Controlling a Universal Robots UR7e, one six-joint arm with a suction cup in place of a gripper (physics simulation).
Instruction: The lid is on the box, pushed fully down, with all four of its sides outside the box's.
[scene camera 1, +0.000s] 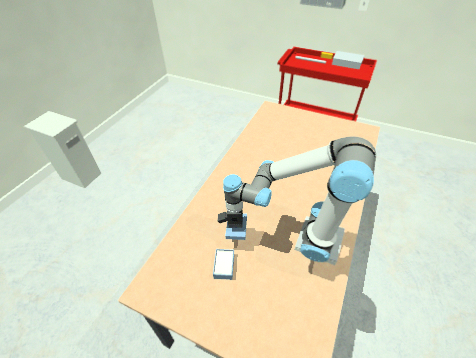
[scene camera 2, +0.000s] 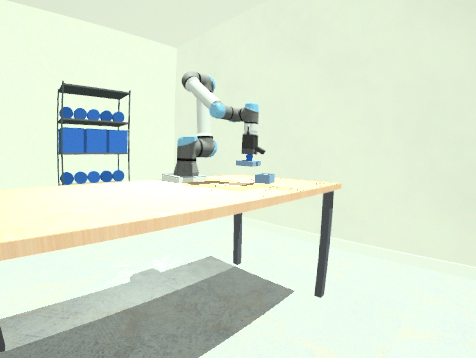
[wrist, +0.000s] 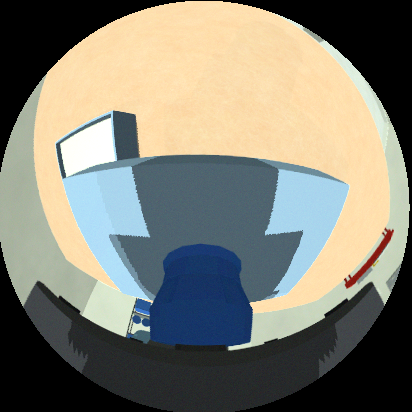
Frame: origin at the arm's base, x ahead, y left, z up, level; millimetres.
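Seen in the pictures: end effector, tool point: (wrist: 202, 251); arm's base, origin of the base link: (scene camera 2: 186, 174).
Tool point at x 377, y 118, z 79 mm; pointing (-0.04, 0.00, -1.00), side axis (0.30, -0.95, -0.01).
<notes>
Offsets run from my tool point to a thing's middle. Level surfaces: height alone.
The box {dx +6, dy +155, dz -90 mm} (scene camera 1: 223, 264) (scene camera 2: 265, 178) (wrist: 126, 135) stands on the table, a blue-grey box with thin walls and a white inside, its top open. The lid {dx +0, dy -3, dz -1 mm} (scene camera 1: 236, 233) (scene camera 2: 248, 163) (wrist: 205, 200) is light blue, flat and about level. It hangs from the suction cup of my gripper (scene camera 2: 249, 158) (wrist: 202, 257), held in the air above the table. In scene camera 1 the lid is farther up the table than the box, apart from it. In scene camera 2 it is higher than the box and to its left. The lid hides part of the box in the wrist view.
The arm's base (scene camera 1: 320, 245) (scene camera 2: 184, 176) stands on the wooden table {dz -114 mm} (scene camera 1: 280, 310) (scene camera 2: 125, 215). A red cart (scene camera 1: 325, 74) stands behind the table's far end. A grey cabinet (scene camera 1: 67, 152) stands on the floor at the left. A shelf rack (scene camera 2: 94, 91) with blue things stands by the wall.
</notes>
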